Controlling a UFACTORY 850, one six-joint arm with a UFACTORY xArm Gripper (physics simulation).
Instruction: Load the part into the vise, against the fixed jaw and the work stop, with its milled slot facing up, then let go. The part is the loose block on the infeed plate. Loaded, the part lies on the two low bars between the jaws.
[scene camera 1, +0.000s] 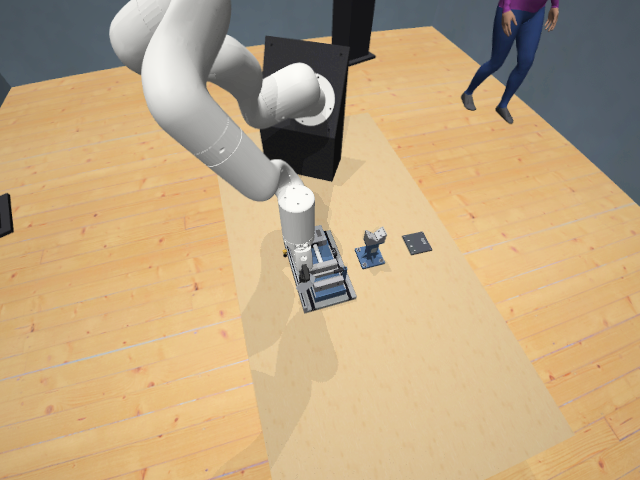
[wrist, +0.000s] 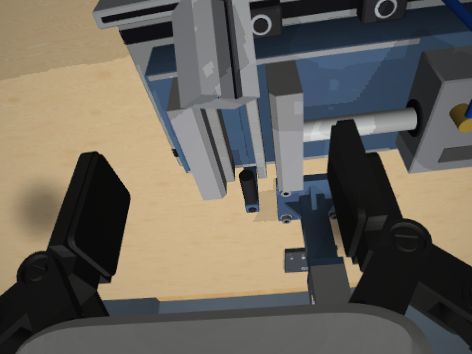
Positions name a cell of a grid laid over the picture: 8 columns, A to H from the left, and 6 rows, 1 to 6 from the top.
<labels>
My gripper (wrist: D3): 13 cm from the lens. A moving jaw (wrist: E2): 21 cm from the lens.
</labels>
